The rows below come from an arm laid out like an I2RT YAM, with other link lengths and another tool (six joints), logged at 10 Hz.
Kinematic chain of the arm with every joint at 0, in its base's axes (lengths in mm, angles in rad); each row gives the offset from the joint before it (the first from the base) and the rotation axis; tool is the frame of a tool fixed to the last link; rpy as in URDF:
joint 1: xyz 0 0 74.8 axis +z
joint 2: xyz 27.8 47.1 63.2 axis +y
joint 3: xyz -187.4 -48.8 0 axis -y
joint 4: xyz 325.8 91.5 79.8 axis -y
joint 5: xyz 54.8 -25.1 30 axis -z
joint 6: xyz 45.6 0 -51.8 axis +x
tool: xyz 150 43 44 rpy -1.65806 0.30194 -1.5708
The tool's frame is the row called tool.
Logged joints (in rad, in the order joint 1, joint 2, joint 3, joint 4, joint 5, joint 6), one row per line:
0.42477 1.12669 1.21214 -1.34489 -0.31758 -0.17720
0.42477 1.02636 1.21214 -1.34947 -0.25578 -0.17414
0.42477 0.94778 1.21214 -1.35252 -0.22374 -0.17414
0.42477 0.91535 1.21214 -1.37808 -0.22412 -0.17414
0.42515 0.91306 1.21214 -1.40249 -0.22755 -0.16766
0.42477 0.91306 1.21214 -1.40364 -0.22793 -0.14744
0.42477 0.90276 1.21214 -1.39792 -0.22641 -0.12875
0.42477 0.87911 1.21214 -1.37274 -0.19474 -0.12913
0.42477 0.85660 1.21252 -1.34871 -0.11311 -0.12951
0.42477 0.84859 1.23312 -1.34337 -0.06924 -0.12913
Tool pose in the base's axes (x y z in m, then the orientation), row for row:
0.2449 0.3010 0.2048 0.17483 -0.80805 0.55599 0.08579
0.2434 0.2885 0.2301 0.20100 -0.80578 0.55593 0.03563
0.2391 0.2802 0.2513 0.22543 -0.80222 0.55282 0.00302
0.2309 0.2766 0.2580 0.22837 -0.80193 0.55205 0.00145
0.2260 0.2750 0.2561 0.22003 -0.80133 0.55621 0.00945
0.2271 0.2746 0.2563 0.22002 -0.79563 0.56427 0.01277
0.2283 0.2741 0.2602 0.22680 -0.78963 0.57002 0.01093
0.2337 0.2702 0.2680 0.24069 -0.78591 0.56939 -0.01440
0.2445 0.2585 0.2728 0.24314 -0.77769 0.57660 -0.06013
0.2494 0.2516 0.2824 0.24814 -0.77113 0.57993 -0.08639
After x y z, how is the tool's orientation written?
As a quaternion, w x y z.
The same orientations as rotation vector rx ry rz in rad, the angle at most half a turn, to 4 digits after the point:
-2.2898 1.5756 0.2431
-2.2512 1.5532 0.0995
-2.2124 1.5246 0.0083
-2.2081 1.5201 0.0040
-2.2162 1.5383 0.0261
-2.2005 1.5606 0.0353
-2.1761 1.5709 0.0301
-2.1501 1.5578 -0.0394
-2.1249 1.5755 -0.1643
-2.1016 1.5805 -0.2354

